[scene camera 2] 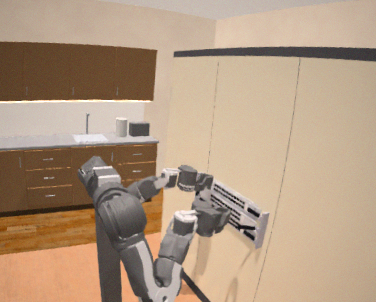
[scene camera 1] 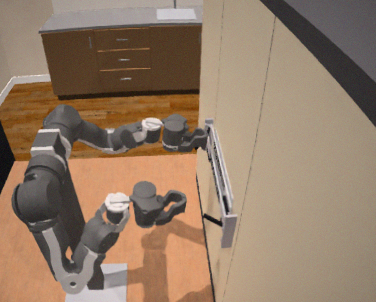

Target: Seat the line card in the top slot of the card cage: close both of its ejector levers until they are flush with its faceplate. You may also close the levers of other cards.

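Note:
The card cage (scene camera 1: 227, 232) (scene camera 2: 263, 230) is a pale, wide frame on the cream wall. The top card (scene camera 2: 229, 195) has rows of dark ports. Its near-end black lever (scene camera 2: 253, 212) lies along the faceplate. Below it, another black lever (scene camera 1: 213, 219) (scene camera 2: 245, 227) sticks out at the near end. My left gripper (scene camera 1: 205, 139) (scene camera 2: 209, 182) is shut and empty, with its tips at the cage's far end. It hides the far-end levers there, so their angle cannot be told. My right gripper (scene camera 1: 184, 200) (scene camera 2: 226, 220) is shut and empty, apart from the cage in scene camera 1.
The cream wall panels (scene camera 1: 300, 165) (scene camera 2: 250, 125) surround the cage. A brown cabinet row (scene camera 1: 125, 60) (scene camera 2: 47, 170) with a grey counter stands at the back. The robot's pale base plate (scene camera 1: 115, 287) is on the floor at the lower left of scene camera 1.

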